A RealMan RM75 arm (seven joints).
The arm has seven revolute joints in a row. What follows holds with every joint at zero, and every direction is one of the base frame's. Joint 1 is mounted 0.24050 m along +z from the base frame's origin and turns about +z. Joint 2 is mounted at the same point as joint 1 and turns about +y. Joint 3 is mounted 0.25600 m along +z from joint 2 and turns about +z. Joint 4 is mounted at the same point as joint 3 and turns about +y. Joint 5 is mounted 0.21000 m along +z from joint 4 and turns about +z. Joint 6 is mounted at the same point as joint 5 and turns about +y. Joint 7 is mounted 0.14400 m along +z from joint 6 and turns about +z. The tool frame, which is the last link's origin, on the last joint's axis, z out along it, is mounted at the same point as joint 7; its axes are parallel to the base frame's.
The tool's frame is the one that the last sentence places.
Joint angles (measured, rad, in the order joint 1, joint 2, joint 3, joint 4, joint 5, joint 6, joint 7), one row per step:
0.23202, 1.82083, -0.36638, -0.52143, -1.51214, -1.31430, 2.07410
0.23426, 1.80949, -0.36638, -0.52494, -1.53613, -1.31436, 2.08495
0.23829, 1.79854, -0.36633, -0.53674, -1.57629, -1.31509, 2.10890
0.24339, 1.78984, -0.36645, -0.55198, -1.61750, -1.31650, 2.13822
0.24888, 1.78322, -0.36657, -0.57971, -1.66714, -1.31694, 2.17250
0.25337, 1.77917, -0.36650, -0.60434, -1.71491, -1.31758, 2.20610
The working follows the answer.
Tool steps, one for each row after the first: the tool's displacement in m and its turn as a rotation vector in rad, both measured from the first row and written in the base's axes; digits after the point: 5 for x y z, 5 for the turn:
0.00066, 0.00060, 0.00302, -0.01849, -0.01309, -0.00485
0.00083, 0.00181, 0.00570, -0.04967, -0.02697, -0.01263
0.00040, 0.00344, 0.00800, -0.08137, -0.03729, -0.02087
-0.00057, 0.00544, 0.01127, -0.11584, -0.05622, -0.03173
-0.00096, 0.00667, 0.01310, -0.14896, -0.07021, -0.04594

Tool pose at each row, in the base's axes (x y z in m, rotation vector in rad; rounded; the steps above come from the unrounded poses):
0.41578, 0.27945, 0.19450, -1.34232, 1.48426, 1.27058
0.41645, 0.28004, 0.19752, -1.35576, 1.49277, 1.24558
0.41661, 0.28126, 0.20019, -1.37485, 1.51229, 1.21029
0.41618, 0.28289, 0.20250, -1.39201, 1.53461, 1.17701
0.41521, 0.28488, 0.20577, -1.41190, 1.55395, 1.13268
0.41482, 0.28612, 0.20760, -1.42532, 1.57689, 1.09086

